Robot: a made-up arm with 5 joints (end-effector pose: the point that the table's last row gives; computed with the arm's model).
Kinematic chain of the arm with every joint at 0, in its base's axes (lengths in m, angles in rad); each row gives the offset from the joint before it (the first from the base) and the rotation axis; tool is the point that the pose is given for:
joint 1: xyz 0 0 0.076 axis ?
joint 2: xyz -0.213 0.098 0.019 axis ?
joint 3: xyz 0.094 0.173 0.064 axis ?
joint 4: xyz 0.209 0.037 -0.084 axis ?
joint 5: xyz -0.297 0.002 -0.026 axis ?
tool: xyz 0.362 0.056 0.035
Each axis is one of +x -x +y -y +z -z.
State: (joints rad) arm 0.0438 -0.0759 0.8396 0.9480 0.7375
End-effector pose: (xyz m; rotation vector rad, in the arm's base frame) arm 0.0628 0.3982 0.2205 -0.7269 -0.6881 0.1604
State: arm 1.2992 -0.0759 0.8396 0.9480 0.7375
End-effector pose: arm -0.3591 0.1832 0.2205 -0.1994 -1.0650 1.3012
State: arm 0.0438 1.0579 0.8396 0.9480 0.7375
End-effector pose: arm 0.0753 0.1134 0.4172 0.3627 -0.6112 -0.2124
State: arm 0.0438 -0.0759 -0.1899 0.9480 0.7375
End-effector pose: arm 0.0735 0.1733 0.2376 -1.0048 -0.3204 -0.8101
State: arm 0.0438 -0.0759 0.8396 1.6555 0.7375
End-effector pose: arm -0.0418 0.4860 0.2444 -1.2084 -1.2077 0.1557
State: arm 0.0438 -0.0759 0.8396 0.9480 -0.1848
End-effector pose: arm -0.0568 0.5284 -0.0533 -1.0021 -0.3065 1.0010
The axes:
joint 1: +z
joint 2: +x
joint 3: +z
joint 4: -x
joint 5: -z

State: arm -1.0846 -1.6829 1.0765 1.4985 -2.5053
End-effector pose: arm -0.2361 0.2893 0.2777 -0.6147 -2.1451 -0.9755
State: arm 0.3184 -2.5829 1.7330 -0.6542 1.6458
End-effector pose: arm 0.1862 -0.1052 0.2106 -2.5044 -0.0534 -0.6905
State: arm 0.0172 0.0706 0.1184 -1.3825 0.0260
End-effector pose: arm 0.1442 0.3404 0.1414 1.4491 0.1103 0.0954
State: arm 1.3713 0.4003 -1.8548 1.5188 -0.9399
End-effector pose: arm -0.3151 -0.0190 -0.1936 -1.0351 1.3122 0.6427
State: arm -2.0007 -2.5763 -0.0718 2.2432 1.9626
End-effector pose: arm -0.0192 0.3103 -0.3579 -1.8047 0.0183 1.8802
